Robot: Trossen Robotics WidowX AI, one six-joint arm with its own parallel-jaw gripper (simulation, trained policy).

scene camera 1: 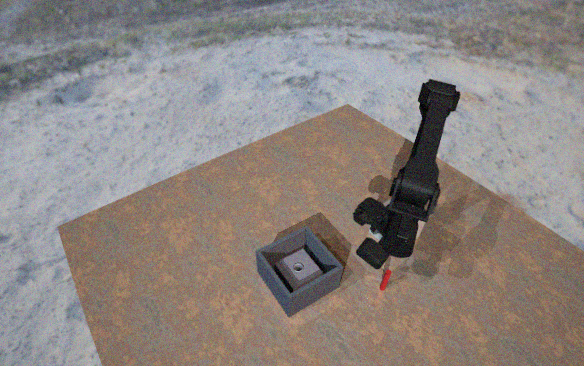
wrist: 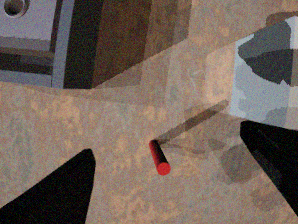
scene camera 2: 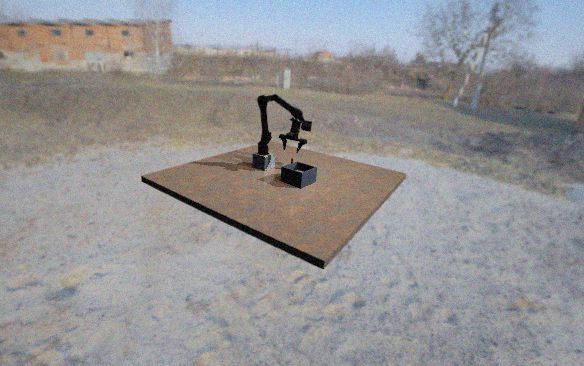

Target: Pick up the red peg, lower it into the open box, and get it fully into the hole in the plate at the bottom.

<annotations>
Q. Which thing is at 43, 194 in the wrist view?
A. My gripper.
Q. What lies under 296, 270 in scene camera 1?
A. A grey plate.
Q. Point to a grey box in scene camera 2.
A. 289, 175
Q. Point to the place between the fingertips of my gripper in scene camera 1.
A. At 376, 247
</annotations>
